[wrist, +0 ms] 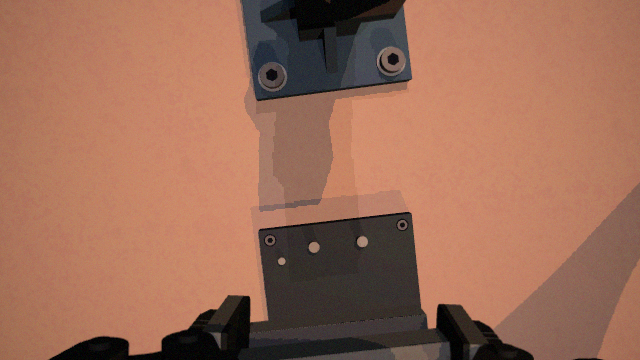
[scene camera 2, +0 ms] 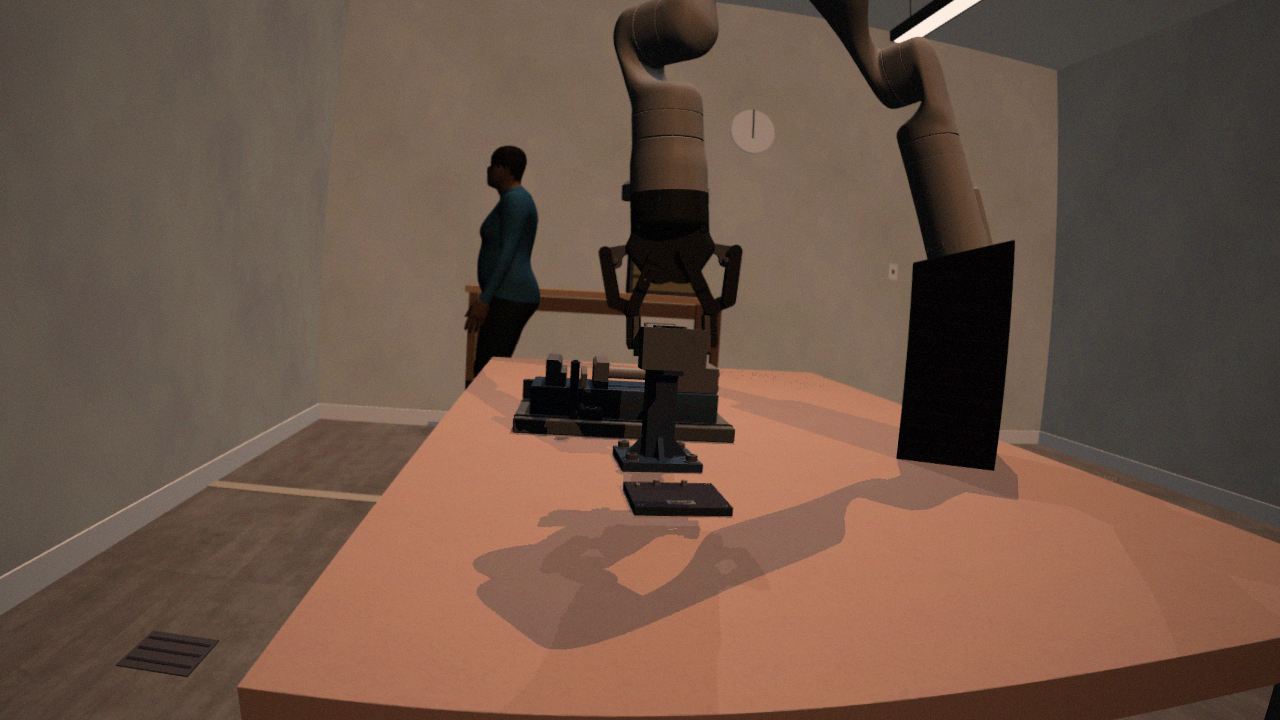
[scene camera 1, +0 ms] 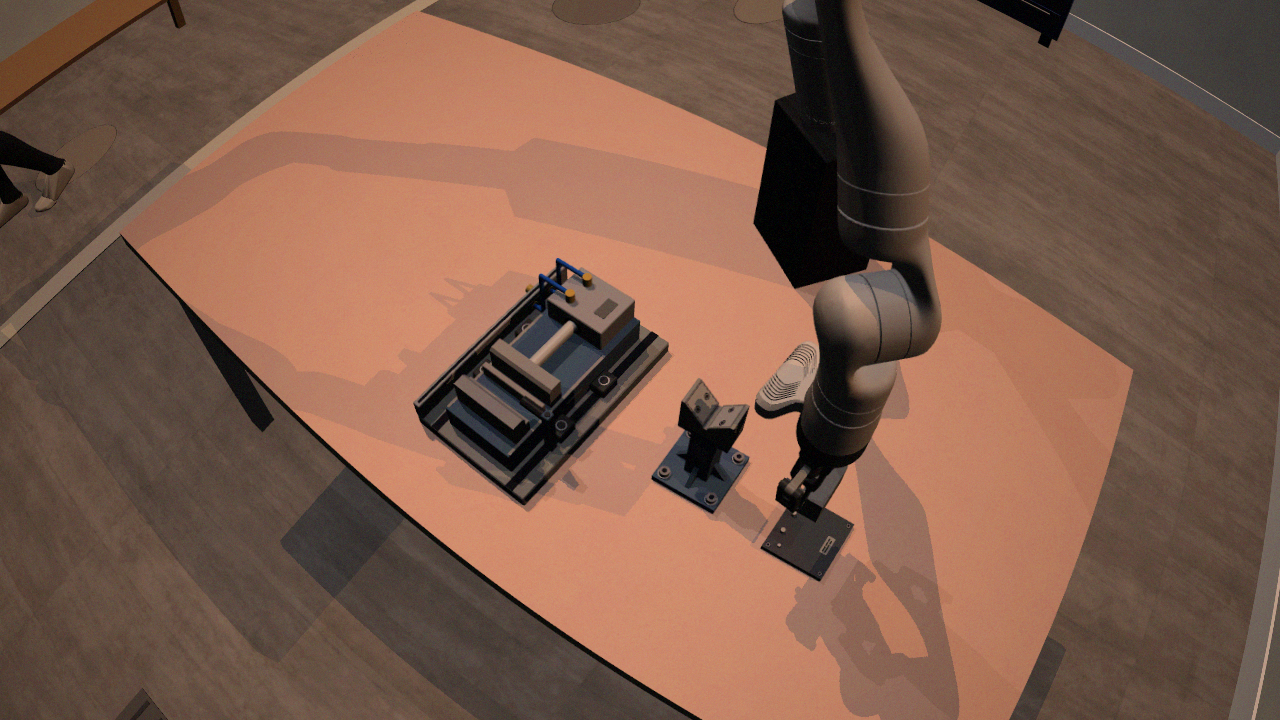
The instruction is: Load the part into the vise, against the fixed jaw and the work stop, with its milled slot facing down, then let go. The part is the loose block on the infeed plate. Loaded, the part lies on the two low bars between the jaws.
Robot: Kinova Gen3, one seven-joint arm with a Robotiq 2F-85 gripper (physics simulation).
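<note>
My gripper is shut on the part, a grey block. The part hangs above the infeed plate, a dark plate with small pins. In the wrist view the part spans the gap between the fingers, its lower portion cut off by the frame. I cannot make out which way its milled slot faces. The vise stands at a distance; the fixed jaw and the moving jaw have a narrow gap between them. The work stop is hard to tell apart.
A V-block stand on a blue bolted base stands between plate and vise. A pale ribbed object lies beside the arm. A tall black panel stands near the arm's base. A person is behind the table.
</note>
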